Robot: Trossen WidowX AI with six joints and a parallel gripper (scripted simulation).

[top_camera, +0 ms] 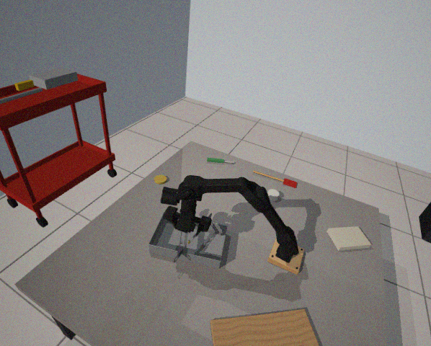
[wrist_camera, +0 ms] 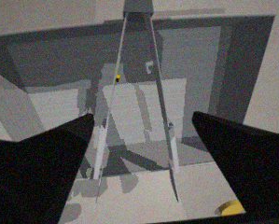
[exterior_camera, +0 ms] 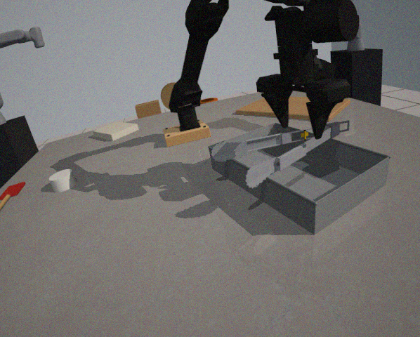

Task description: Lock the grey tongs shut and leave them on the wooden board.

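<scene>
Now: gripper tip 30 mm past the yellow piece, 20 mm to the right of it and 20 mm above it. Round my gripper tip: wooden board (480 mm behind, 200 mm to the left, 80 mm below); roasting tin (10 mm behind, 20 mm to the right, 60 mm below); yellow disc (380 mm ahead, 290 mm to the right, 80 mm below).
</scene>
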